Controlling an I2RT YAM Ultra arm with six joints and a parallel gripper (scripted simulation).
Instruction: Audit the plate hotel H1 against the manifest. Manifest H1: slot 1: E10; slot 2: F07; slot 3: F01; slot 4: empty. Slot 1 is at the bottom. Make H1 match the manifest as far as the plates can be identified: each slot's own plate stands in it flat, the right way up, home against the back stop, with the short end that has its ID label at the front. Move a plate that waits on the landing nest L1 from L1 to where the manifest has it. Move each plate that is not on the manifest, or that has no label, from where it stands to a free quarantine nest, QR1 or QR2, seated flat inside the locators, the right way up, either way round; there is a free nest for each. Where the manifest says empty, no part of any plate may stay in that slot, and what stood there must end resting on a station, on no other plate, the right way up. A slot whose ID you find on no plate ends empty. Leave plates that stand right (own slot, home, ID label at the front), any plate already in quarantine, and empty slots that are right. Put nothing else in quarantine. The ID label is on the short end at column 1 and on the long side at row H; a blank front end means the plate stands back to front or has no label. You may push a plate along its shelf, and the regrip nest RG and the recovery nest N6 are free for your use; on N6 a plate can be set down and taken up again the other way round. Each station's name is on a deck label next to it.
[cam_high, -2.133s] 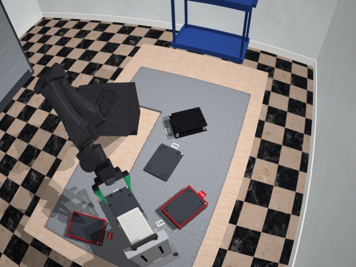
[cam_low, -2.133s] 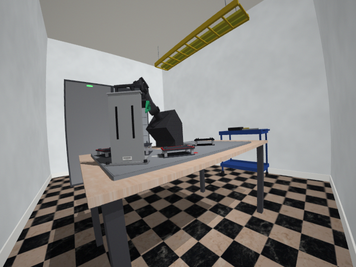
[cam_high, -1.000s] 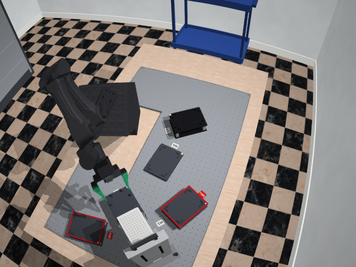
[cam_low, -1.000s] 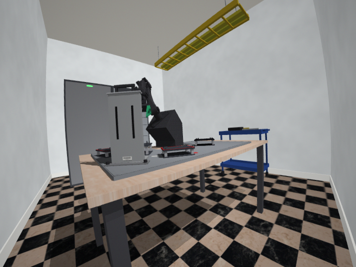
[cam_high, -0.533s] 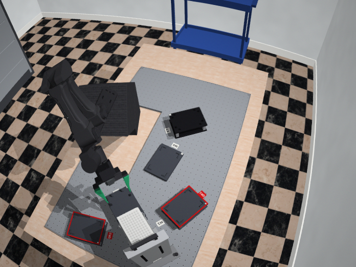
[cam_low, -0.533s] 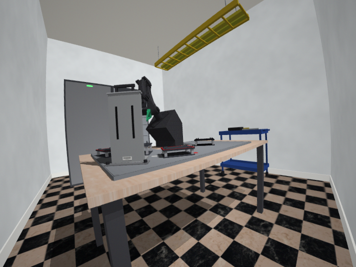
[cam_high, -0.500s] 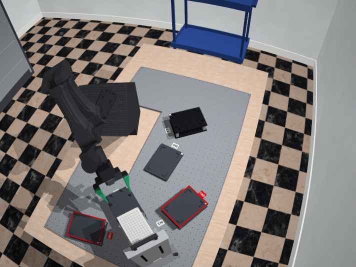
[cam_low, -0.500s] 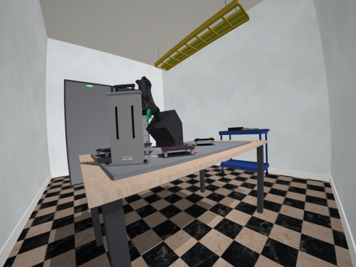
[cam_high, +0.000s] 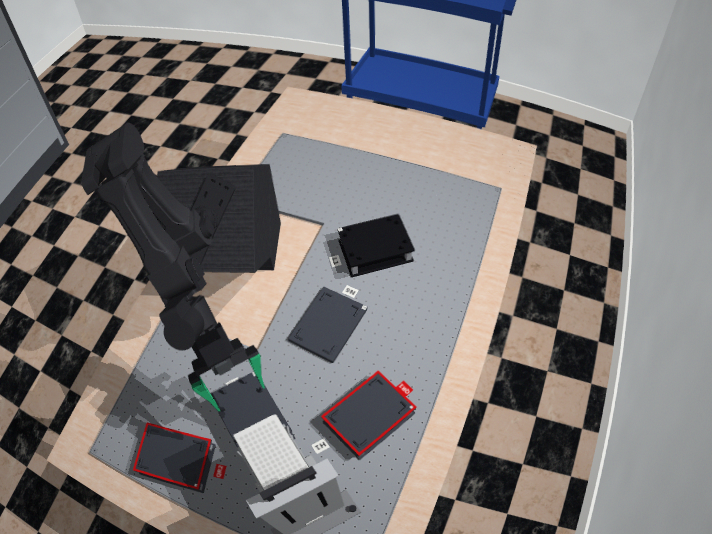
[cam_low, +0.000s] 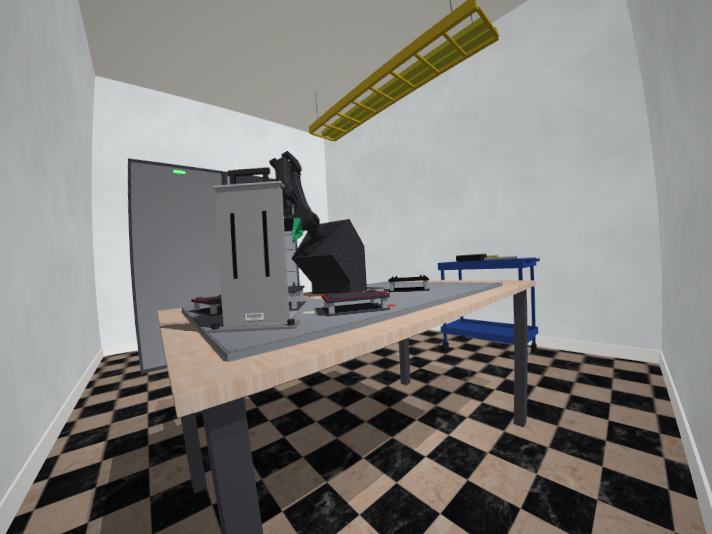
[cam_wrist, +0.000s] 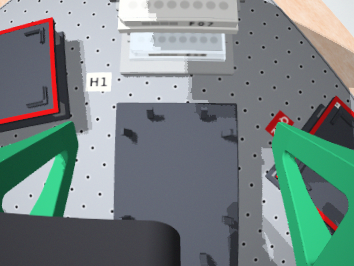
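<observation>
My gripper is now 2 cm past the RG nest, 1 cm to the right of it and 15 cm above it. From my hand the other things lie so: grey plate hotel H1 (18 cm ahead, 14 cm to the right, 6 cm below); red-framed quarantine nest QR2 (14 cm behind, 15 cm to the right, 17 cm below); H1 deck label (14 cm ahead, 2 cm to the left, 21 cm below).
</observation>
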